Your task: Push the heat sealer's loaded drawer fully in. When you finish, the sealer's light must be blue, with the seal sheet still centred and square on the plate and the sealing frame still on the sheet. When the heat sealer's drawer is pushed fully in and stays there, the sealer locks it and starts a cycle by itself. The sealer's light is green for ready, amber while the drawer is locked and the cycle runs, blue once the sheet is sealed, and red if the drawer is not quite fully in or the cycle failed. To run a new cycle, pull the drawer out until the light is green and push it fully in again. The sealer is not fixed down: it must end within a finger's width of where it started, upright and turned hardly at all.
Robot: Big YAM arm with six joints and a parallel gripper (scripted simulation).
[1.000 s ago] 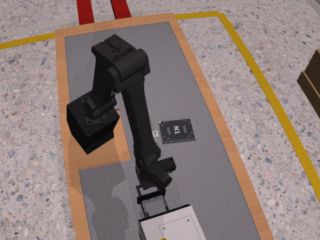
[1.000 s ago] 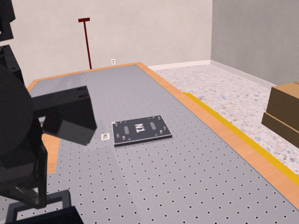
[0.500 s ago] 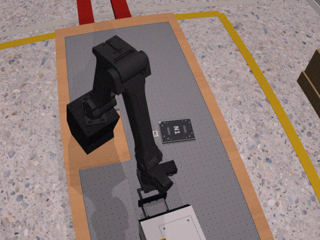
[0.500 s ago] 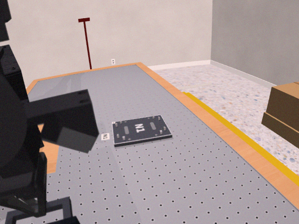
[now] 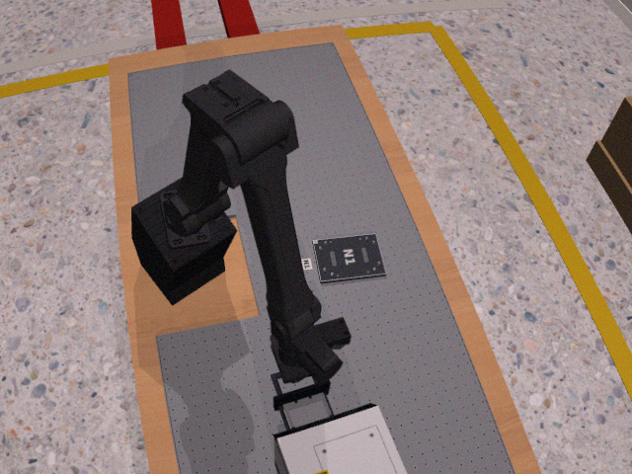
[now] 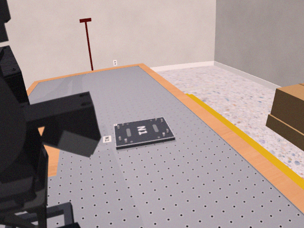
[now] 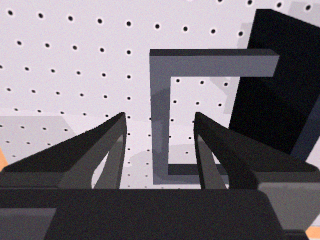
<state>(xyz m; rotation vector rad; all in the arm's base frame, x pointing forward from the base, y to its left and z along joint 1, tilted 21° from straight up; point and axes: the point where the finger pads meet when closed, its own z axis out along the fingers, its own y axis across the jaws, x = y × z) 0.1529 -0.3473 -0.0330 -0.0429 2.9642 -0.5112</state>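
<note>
My gripper is now 12 cm to the left of the black drawer and 1 cm above it.
</note>
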